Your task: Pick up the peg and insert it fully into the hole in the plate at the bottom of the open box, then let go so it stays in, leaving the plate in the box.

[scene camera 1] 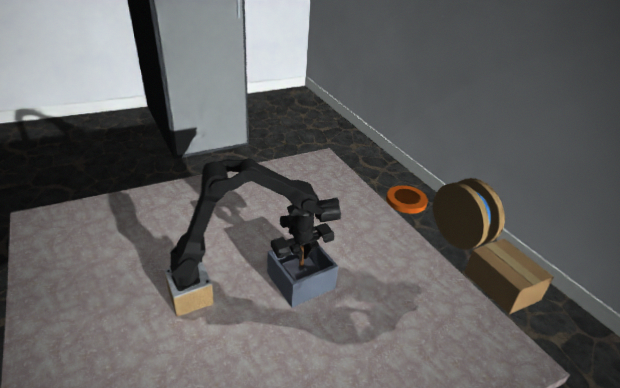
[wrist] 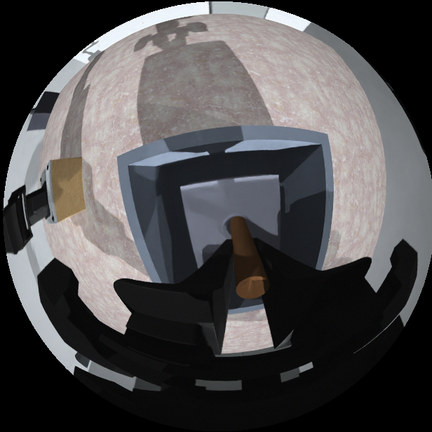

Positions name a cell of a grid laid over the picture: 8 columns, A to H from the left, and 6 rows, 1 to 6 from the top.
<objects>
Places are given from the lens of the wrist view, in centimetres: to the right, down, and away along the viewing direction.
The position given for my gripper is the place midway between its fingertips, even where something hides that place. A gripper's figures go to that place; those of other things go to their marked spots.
my gripper (wrist: E4): 2, 2, 10
brown peg (wrist: E4): 1, 2, 5
blue-grey box (wrist: C3): -6, -4, 12
The marked spots on the blue-grey box and the brown peg are 12 cm apart.
</objects>
